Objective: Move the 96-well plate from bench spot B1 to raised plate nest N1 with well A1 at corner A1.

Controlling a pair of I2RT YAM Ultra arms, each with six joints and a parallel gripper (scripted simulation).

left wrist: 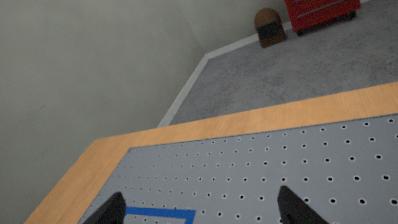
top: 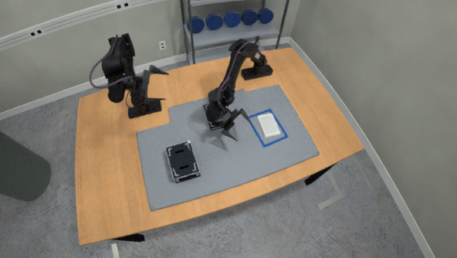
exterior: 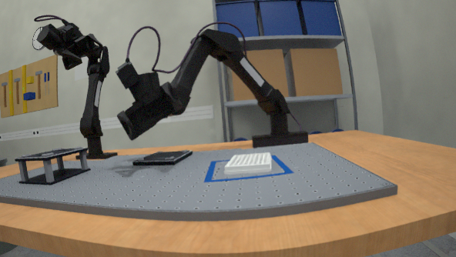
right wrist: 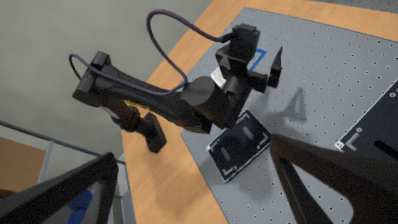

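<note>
Now: left hand 180 mm to the right of the white 96-well plate, 120 mm above it and 40 mm past it.
</note>
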